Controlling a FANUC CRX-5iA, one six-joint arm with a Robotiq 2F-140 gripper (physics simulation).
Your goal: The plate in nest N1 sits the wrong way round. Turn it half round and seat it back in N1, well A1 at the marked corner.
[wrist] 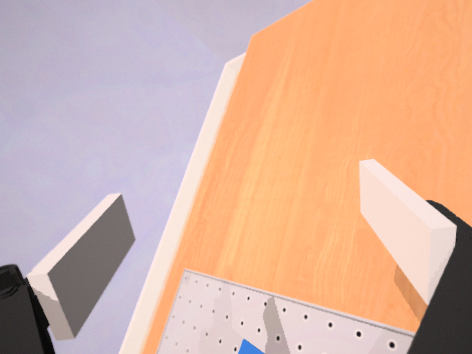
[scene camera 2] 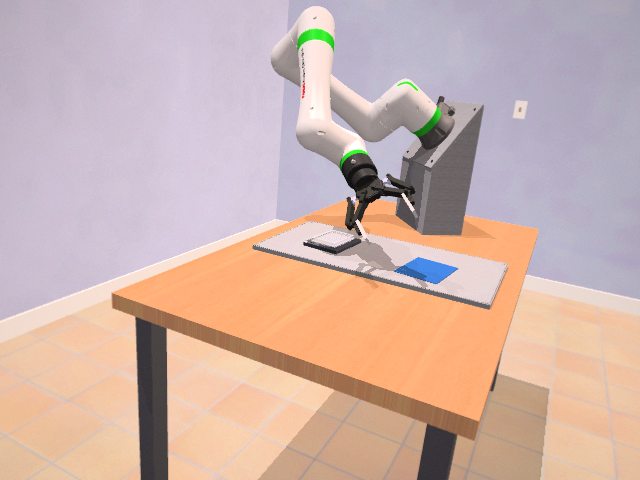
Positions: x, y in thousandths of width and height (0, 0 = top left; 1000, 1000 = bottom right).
Labels:
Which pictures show my gripper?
The wrist view and scene camera 2: all of them.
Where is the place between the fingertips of my gripper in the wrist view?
510, 572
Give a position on a blue square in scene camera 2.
At 657, 559

